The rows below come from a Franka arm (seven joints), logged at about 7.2 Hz.
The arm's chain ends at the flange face. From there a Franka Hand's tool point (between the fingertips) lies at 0.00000 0.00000 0.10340 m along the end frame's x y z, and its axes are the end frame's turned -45 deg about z.
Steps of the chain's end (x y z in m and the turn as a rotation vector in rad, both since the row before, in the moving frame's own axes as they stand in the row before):
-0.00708 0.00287 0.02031 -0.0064 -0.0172 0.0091
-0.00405 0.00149 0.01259 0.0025 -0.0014 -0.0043
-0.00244 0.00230 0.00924 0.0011 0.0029 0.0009
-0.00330 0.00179 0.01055 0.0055 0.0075 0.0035
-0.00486 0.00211 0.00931 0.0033 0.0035 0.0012
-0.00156 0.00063 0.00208 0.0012 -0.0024 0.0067
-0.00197 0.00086 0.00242 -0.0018 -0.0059 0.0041
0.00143 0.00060 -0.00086 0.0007 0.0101 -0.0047
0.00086 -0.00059 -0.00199 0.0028 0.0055 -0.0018
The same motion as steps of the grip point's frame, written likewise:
-0.00876 -0.00377 0.02029 0.0076 -0.0167 0.0091
-0.00384 -0.00210 0.01259 0.0028 0.0008 -0.0043
-0.00306 0.00003 0.00924 -0.0013 0.0028 0.0009
-0.00265 -0.00092 0.01055 -0.0014 0.0092 0.0035
-0.00443 -0.00193 0.00931 -0.0001 0.0048 0.0012
-0.00164 -0.00092 0.00208 0.0025 -0.0008 0.0067
-0.00256 -0.00109 0.00242 0.0029 -0.0054 0.0041
0.00138 0.00212 -0.00087 -0.0066 0.0076 -0.0047
0.00163 0.00039 -0.00199 -0.0019 0.0059 -0.0018

